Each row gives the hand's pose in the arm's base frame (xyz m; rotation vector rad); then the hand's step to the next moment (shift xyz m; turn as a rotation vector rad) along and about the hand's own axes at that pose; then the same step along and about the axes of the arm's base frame.
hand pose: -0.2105 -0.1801 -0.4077 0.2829 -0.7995 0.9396
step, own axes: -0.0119 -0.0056 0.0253 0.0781 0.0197 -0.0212
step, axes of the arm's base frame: -0.0118 -0.0242 0.0094 0.0206 0.0705 0.0393
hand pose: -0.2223 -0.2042 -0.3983 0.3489 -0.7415 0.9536
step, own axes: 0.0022 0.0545 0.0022 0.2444 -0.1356 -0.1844
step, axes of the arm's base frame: -0.0456 0.0300 0.0006 0.2782 0.1800 0.0486
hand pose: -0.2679 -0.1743 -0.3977 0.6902 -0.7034 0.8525
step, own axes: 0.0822 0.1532 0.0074 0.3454 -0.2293 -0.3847
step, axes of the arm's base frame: -0.0921 0.1022 0.1065 0.4578 0.3319 -0.0126
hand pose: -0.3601 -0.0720 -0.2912 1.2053 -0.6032 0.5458
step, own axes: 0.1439 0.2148 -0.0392 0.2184 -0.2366 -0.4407
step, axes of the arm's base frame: -0.0359 0.1053 0.2367 0.3785 0.3750 -0.1184
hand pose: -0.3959 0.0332 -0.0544 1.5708 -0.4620 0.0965
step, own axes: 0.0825 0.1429 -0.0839 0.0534 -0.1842 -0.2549
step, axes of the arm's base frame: 0.0441 0.0649 0.1677 0.1689 0.2329 -0.1378
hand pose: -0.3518 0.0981 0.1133 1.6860 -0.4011 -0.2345
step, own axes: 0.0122 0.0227 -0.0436 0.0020 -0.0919 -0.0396
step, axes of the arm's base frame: 0.0247 0.0324 0.0301 0.0286 0.0459 -0.0842
